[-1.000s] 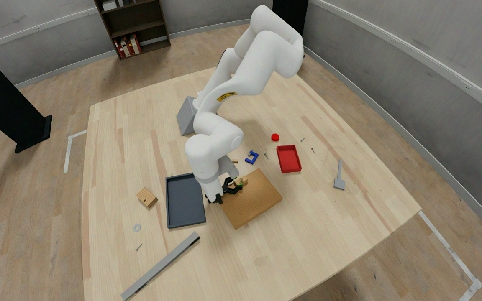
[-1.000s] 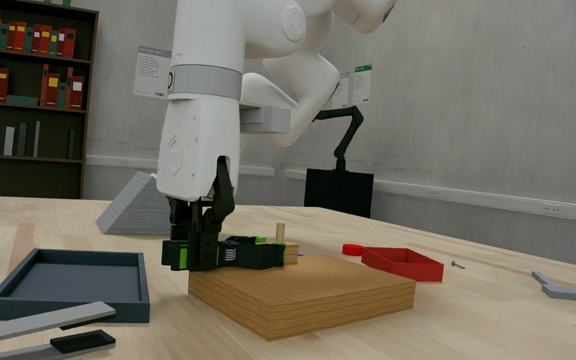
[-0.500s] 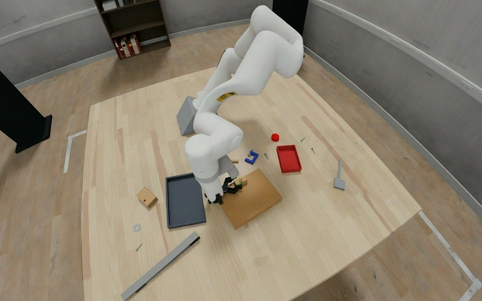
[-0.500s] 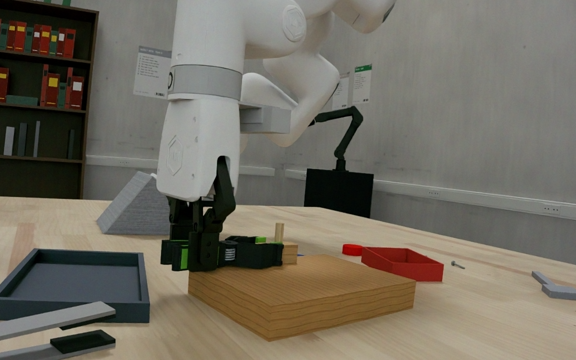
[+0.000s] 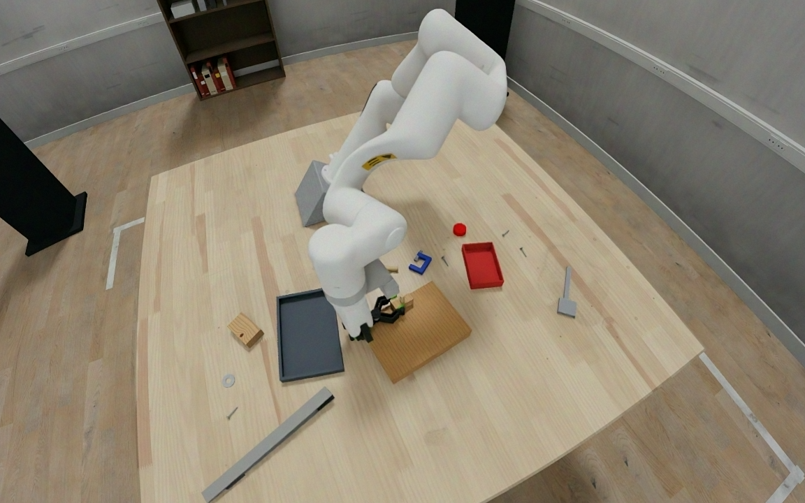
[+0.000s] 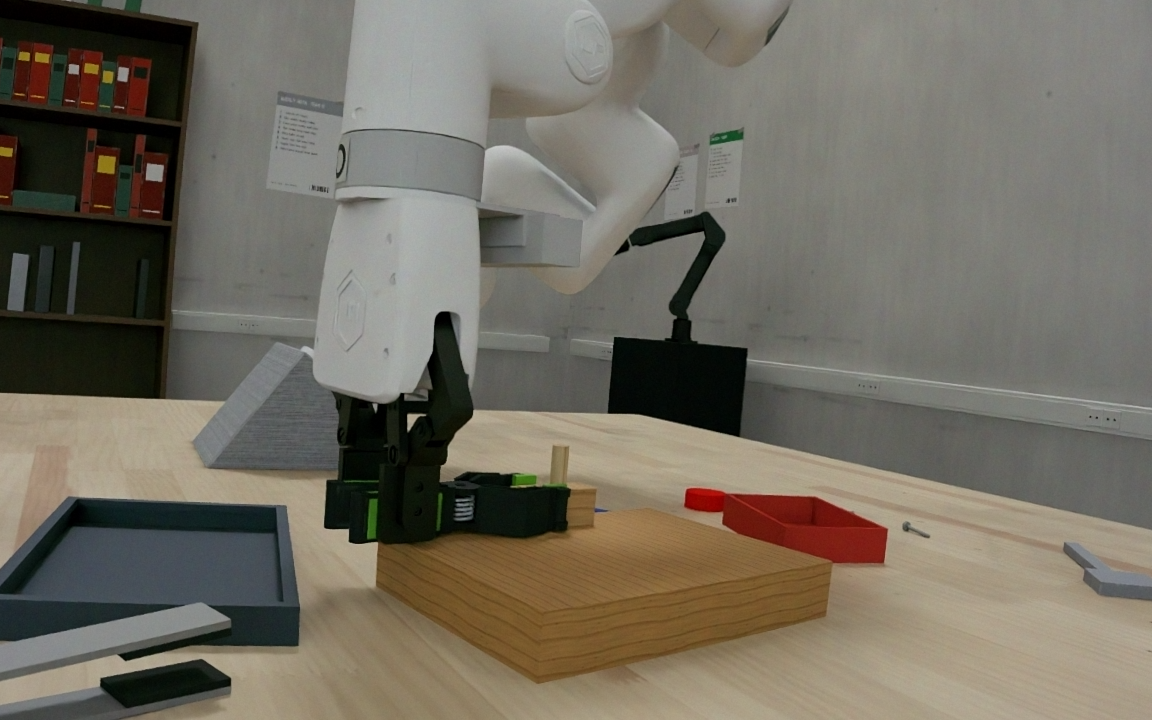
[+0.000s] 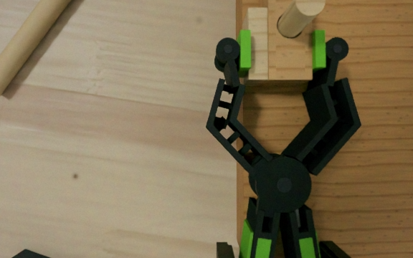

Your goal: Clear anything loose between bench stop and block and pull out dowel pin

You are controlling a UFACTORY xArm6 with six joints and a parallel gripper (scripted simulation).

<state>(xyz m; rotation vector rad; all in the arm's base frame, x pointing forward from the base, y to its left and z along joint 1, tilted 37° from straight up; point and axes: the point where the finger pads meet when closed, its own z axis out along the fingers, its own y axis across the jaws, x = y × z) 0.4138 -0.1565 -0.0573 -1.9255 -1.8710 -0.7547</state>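
Right now my hand is 11 cm to the right of the dowel pin. From my hand the other things lie so: grey tray 10 cm to the right, 6 cm behind, 5 cm below; then bench board 10 cm to the left, 6 cm ahead, 3 cm below; then small wooden block 11 cm to the left, 1 cm below.
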